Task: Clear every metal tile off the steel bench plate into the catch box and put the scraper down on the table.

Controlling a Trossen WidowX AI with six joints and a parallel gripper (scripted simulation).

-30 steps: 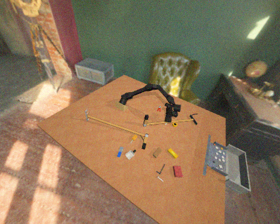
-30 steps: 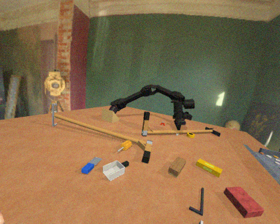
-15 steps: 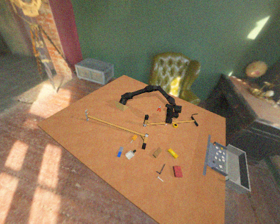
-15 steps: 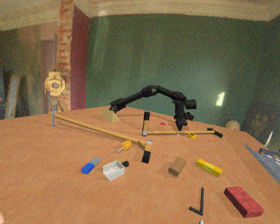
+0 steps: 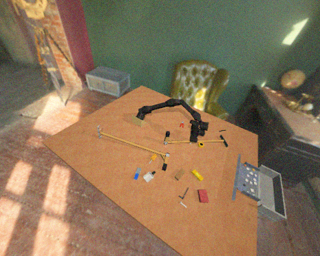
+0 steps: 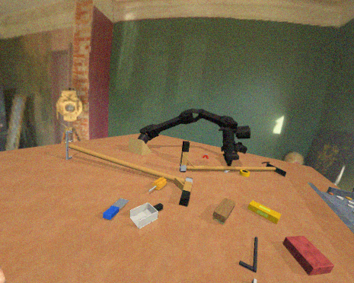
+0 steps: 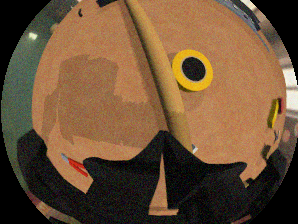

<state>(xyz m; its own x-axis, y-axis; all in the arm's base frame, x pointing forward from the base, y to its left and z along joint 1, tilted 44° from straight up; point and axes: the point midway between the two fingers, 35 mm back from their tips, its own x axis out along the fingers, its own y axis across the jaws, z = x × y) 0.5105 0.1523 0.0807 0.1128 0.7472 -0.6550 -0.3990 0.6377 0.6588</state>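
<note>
The long scraper lies 30 mm ahead of my gripper tip and 50 mm above it. Round my gripper tip: wooden block: 80 mm ahead, 370 mm to the right; yellow level: 180 mm ahead, 290 mm to the right; yellow tape roll: 80 mm ahead, 10 mm to the left, 10 mm below.
</note>
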